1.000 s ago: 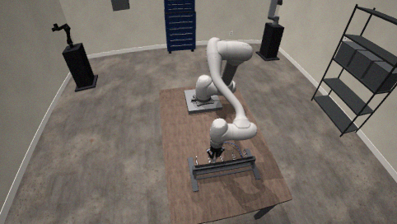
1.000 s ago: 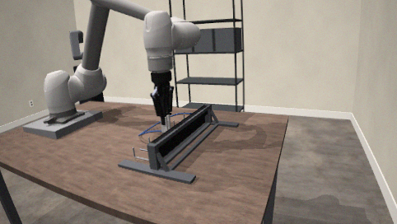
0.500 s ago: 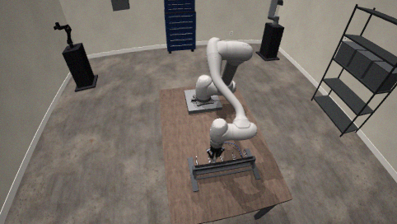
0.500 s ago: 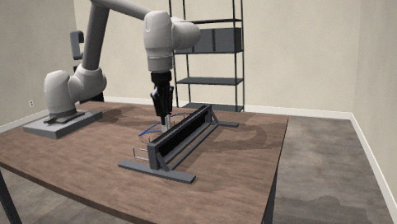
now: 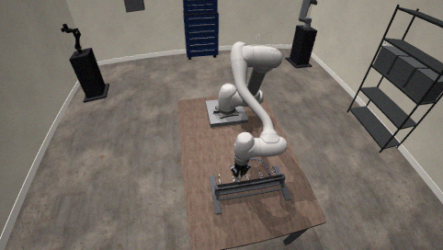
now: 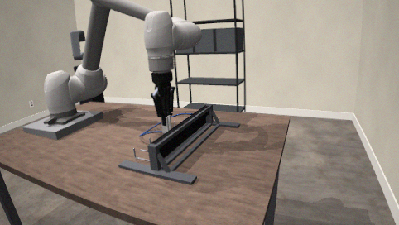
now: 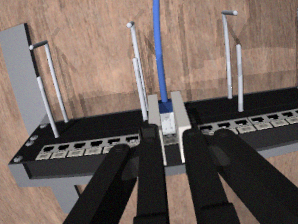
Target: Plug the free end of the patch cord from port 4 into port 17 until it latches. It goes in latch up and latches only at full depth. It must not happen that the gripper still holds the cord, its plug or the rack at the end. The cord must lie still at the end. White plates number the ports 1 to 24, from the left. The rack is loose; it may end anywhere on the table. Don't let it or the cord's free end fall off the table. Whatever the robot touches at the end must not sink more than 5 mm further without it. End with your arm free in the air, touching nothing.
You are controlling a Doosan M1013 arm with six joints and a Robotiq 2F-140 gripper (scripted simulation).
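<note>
My gripper is now 10 mm short of the plug and 30 mm above it.
</note>
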